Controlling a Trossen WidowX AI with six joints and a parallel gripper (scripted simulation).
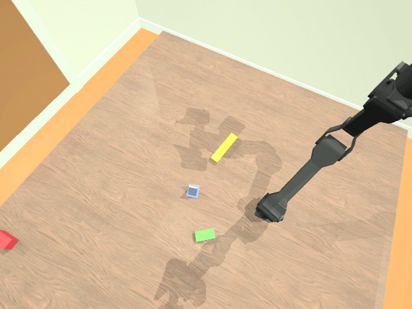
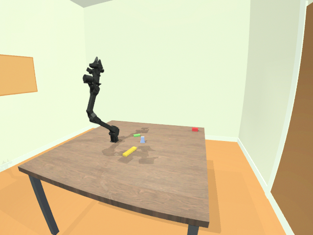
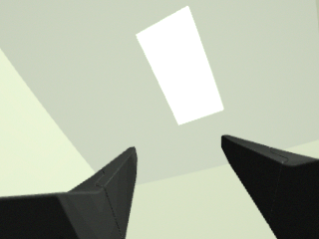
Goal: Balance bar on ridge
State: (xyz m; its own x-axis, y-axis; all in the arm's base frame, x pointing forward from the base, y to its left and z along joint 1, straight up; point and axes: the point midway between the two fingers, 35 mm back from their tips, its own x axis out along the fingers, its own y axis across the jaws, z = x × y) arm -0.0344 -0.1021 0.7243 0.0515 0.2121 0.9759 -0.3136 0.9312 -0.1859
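My gripper tip is 280 mm short of the yellow bar, 70 mm to the left of it and 750 mm above it. From my gripper tip the other things lie so: flat green block (190 mm ahead, 270 mm to the left, 750 mm below); red block (770 mm ahead, 590 mm to the left, 740 mm below).
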